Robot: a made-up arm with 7 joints.
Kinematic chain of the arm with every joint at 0, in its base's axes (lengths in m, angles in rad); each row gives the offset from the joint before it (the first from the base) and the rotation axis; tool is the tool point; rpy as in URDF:
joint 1: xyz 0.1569 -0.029 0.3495 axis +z
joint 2: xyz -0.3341 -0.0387 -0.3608 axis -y
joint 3: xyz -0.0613 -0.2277 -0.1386 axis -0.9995 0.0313 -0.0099
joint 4: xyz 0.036 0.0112 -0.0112 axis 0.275 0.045 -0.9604
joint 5: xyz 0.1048 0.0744 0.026 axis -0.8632 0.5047 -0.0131
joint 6: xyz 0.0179 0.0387 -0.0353 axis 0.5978 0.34 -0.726
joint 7: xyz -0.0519 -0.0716 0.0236 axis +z
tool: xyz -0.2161 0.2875 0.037 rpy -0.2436 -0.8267 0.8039
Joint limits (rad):
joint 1: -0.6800..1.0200
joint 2: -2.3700..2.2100
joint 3: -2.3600..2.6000
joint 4: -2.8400..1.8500
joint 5: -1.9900..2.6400
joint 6: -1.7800..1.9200
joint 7: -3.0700..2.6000
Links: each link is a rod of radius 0.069 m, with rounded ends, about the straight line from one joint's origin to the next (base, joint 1, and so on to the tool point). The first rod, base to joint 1, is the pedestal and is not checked.
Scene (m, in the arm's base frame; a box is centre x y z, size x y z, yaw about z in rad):
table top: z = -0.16
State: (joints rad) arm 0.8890 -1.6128 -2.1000 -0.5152 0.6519 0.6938 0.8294
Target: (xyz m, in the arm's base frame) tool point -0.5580 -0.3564 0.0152
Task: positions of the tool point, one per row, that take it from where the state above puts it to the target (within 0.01 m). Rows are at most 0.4 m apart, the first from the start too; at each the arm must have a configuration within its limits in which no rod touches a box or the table.
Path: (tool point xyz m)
1: -0.0479 -0.6751 0.3296
2: -0.3753 -0.5859 0.2027
3: -0.5580 -0.3564 0.0152

